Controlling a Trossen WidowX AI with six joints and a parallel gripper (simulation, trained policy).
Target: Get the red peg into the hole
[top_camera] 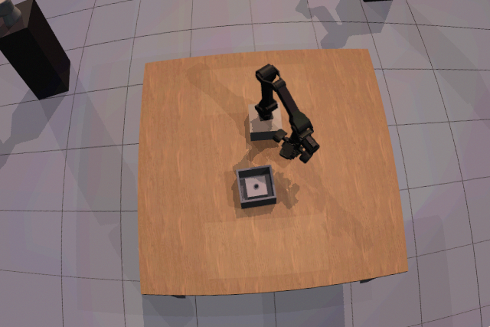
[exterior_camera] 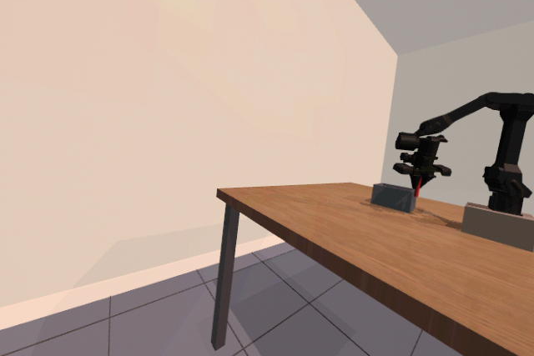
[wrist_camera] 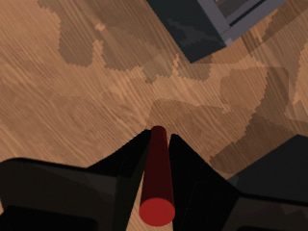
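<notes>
The grey box lies 9 cm ahead of my gripper tip, 17 cm to the right of it and 9 cm below it. From my gripper tip the other things lie so: red peg 1 cm behind, 1 cm to the left, 1 cm above.
</notes>
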